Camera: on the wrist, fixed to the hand. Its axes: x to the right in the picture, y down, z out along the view.
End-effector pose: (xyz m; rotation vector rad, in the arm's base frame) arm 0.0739 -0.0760 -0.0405 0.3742 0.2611 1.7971
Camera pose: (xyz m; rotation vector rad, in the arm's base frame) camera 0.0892 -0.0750 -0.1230 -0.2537 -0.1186 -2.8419
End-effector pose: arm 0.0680 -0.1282 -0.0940 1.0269 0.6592 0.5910
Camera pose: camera 0.0145 -0.1142 -0.1570 1.3393 -0.0548 2.1195
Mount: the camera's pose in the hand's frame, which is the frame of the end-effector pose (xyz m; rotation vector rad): -0.0120 -0.0443 -0.0702 -0.0074 0.2934 1.5721
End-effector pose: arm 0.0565 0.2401 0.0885 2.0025 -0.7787 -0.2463
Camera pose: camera 0.0985 0.3127 0.0878 0.8860 -1.8240 0.9123
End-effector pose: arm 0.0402 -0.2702 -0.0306 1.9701 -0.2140 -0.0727
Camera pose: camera 0.0441 -0.1875 -0.0438 1.2997 -1.4474 1.1882
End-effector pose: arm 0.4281 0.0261 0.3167 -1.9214 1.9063 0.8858
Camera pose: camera 0.4873 -0.0031 0.3685 0.1098 -2.6502 -0.6470
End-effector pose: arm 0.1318 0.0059 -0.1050 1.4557 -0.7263 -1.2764
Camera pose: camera 0.1876 0.0508 -0.1486 0.6002 -1.2305 0.1505
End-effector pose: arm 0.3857 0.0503 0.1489 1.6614 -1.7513 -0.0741
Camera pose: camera 0.4589 0.0828 0.1740 -0.0697 -2.2666 0.8067
